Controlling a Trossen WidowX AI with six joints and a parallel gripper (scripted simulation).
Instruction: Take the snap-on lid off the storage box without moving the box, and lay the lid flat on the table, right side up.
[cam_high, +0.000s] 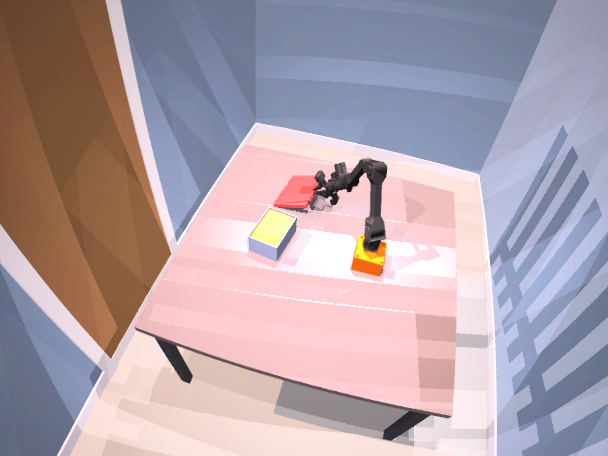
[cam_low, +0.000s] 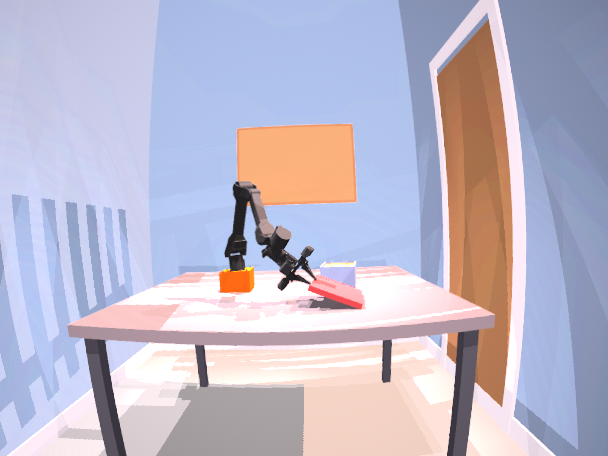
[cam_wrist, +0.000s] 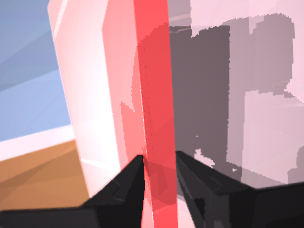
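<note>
Right now the lid is 80 mm ahead of my gripper tip, 20 mm to the right of it and 30 mm below it. Round my gripper tip: storage box: 170 mm ahead, 290 mm to the left, 20 mm below.
</note>
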